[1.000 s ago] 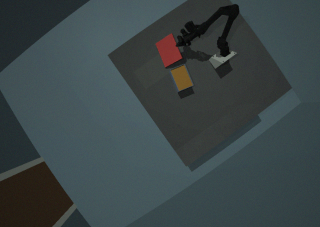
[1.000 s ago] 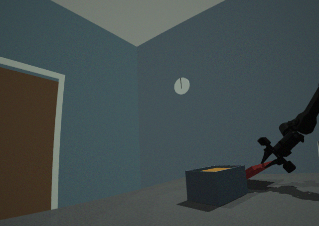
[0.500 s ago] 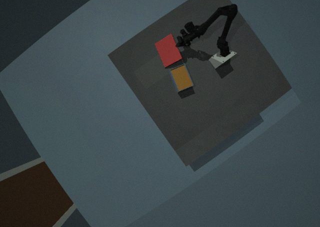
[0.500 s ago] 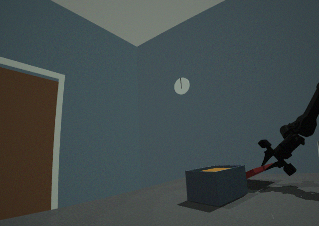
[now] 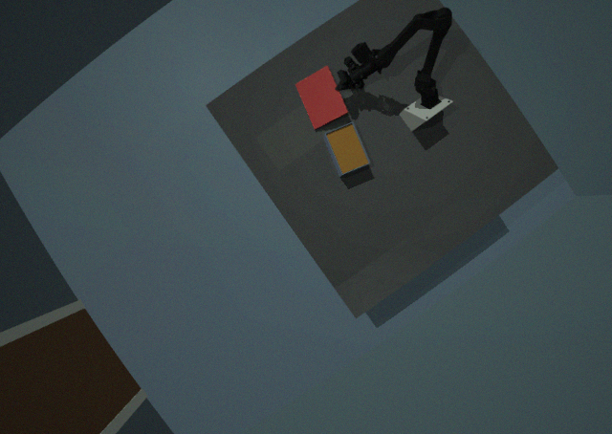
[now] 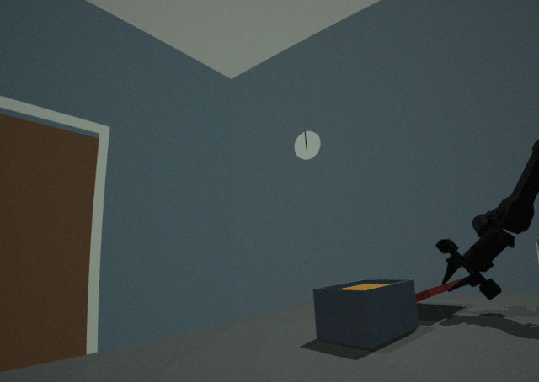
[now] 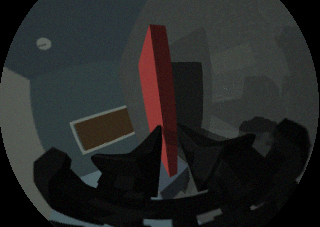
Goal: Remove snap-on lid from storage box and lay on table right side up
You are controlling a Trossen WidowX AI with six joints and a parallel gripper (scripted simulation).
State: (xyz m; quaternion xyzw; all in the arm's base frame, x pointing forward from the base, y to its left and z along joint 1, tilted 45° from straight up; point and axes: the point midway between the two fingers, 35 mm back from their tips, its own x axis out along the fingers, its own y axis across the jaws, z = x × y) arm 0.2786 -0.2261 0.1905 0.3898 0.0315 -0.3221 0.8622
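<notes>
My gripper tip is 80 mm short of the lid, 20 mm to the left of it and 30 mm above it. Also, from my gripper tip: blue-grey storage box (120 mm ahead, 260 mm to the left, 10 mm below).
</notes>
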